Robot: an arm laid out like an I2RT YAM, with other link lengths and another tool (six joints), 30 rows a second.
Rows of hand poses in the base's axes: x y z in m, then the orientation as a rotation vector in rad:
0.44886 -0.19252 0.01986 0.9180 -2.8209 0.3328
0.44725 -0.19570 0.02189 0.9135 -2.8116 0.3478
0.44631 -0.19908 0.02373 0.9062 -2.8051 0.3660
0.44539 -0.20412 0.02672 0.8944 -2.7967 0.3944
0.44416 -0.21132 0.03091 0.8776 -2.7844 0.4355
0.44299 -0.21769 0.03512 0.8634 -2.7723 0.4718
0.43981 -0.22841 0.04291 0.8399 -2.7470 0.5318
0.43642 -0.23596 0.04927 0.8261 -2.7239 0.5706
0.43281 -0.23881 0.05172 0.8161 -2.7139 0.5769
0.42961 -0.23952 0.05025 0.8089 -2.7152 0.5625
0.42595 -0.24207 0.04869 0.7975 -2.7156 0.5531
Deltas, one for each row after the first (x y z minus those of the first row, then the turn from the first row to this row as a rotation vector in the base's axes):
-0.00161 -0.00318 0.00203 -0.0129 0.0046 -0.0010
-0.00255 -0.00656 0.00387 -0.0270 0.0062 -0.0040
-0.00347 -0.01160 0.00686 -0.0486 0.0070 -0.0091
-0.00470 -0.01880 0.01105 -0.0799 0.0075 -0.0162
-0.00587 -0.02517 0.01526 -0.1078 0.0085 -0.0220
-0.00905 -0.03589 0.02305 -0.1560 0.0136 -0.0308
-0.01244 -0.04344 0.02941 -0.1897 0.0218 -0.0349
-0.01605 -0.04629 0.03186 -0.1988 0.0299 -0.0402
-0.01925 -0.04700 0.03039 -0.1910 0.0355 -0.0463
-0.02291 -0.04955 0.02883 -0.1870 0.0406 -0.0548

